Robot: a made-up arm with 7 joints.
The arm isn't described. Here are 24 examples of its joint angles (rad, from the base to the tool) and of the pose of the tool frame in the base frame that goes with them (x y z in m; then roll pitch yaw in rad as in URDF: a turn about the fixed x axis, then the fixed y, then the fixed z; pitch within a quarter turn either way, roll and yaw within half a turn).
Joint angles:
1: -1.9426 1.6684 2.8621 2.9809 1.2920 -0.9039 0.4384
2: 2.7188 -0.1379 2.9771 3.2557 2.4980 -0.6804 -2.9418
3: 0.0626 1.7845 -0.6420 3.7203 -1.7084 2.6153 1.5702
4: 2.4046 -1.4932 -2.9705 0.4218 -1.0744 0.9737 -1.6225
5: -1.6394 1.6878 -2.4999 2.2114 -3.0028 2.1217 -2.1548
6: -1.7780 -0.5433 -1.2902 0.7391 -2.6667 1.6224 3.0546
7: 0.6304 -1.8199 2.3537 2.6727 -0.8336 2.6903 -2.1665
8: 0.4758 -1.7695 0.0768 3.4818 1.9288 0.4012 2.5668
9: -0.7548 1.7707 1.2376 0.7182 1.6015 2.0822 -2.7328
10: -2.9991 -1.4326 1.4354 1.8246 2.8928 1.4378 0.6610
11: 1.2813 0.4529 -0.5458 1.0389 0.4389 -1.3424 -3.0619
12: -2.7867 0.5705 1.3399 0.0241 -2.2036 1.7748 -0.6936
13: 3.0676 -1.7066 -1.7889 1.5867 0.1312 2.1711 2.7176
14: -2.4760 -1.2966 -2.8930 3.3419 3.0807 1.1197 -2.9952
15: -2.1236 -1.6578 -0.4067 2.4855 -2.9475 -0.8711 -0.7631
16: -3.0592 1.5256 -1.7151 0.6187 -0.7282 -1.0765 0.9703
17: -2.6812 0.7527 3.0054 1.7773 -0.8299 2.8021 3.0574
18: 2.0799 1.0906 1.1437 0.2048 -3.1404 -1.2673 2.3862
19: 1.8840 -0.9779 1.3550 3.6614 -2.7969 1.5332 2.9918
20: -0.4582 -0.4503 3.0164 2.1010 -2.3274 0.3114 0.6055
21: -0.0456 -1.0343 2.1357 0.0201 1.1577 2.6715 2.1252
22: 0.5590 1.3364 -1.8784 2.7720 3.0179 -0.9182 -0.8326
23: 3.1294 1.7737 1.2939 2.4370 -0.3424 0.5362 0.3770
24: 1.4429 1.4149 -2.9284 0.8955 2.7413 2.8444 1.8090
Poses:
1: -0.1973 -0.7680 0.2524 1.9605 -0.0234 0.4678
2: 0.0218 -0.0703 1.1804 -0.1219 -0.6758 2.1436
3: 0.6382 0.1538 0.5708 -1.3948 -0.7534 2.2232
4: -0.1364 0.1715 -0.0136 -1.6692 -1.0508 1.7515
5: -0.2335 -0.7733 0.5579 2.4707 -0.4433 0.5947
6: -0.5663 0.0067 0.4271 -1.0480 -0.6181 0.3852
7: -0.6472 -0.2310 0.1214 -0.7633 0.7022 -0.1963
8: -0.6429 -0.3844 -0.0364 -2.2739 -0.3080 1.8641
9: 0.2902 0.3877 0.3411 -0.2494 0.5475 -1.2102
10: 0.6618 -0.4658 0.5213 -1.7082 0.4730 -1.4116
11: 0.4423 0.3779 0.3840 0.2583 1.1055 0.7012
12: 0.1097 -0.1728 0.0771 -2.2013 1.0292 1.7750
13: 0.3082 0.5206 0.2393 1.2043 0.3652 -1.2023
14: 0.6161 0.4113 0.8354 -0.1796 0.0518 -2.2968
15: 0.2718 0.6626 0.6466 0.2902 0.0434 -2.7577
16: -0.0276 0.4855 0.3794 2.1421 -0.5429 2.9209
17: 0.0999 -0.0969 0.9940 -2.7801 -0.1913 2.8167
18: -0.0485 -0.1827 0.2443 -1.4728 -0.1294 -1.7206
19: 0.5781 -0.4397 0.7098 1.7101 0.5616 2.4229
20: -0.6592 0.3668 0.7481 1.2621 0.1547 -2.4094
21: 0.0905 0.0497 0.1643 0.6789 -1.2513 -0.3352
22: 0.7062 0.2044 0.6316 -0.9832 -0.6617 -2.7639
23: -0.7939 -0.3182 0.1298 -2.0768 0.1655 2.7472
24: 0.1499 0.0524 0.8889 -2.2057 0.6933 -0.5558
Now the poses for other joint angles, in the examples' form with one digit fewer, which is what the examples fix.
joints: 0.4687 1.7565 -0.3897 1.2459 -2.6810 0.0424 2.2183
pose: 0.117 -0.176 -0.218 2.955 0.597 0.858
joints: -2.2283 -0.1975 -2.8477 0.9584 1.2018 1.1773 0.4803
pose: 0.155 0.558 0.278 -2.529 0.978 0.303
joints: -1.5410 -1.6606 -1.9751 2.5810 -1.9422 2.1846 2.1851
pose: -0.147 0.767 0.147 2.725 -1.057 0.070
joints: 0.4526 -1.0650 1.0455 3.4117 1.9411 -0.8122 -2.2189
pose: -0.502 -0.467 0.748 0.164 0.427 -1.623
